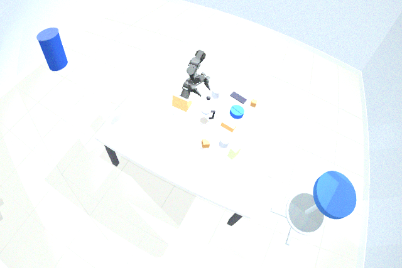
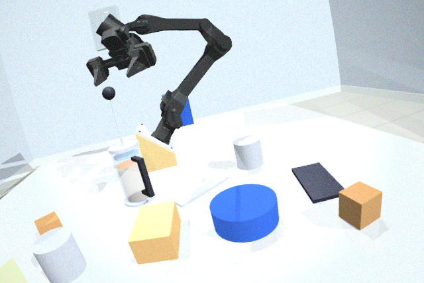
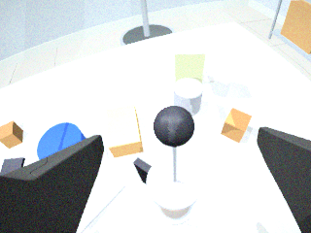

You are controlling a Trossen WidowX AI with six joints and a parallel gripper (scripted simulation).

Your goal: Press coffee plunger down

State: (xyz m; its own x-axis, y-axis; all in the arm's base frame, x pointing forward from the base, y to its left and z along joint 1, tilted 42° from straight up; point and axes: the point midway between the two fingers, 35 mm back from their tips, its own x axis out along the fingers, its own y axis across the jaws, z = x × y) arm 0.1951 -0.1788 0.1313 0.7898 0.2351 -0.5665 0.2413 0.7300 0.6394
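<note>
My gripper tip is 16 cm above the glass coffee press, 4 cm short of it and 1 cm to the right of it. Also, from my gripper tip: blue disc (27 cm below, 22 cm to the left, 21 cm ahead); then dark slab (40 cm to the left, 29 cm below, 15 cm ahead); then orange block (27 cm below, 22 cm ahead, 6 cm to the left).
</note>
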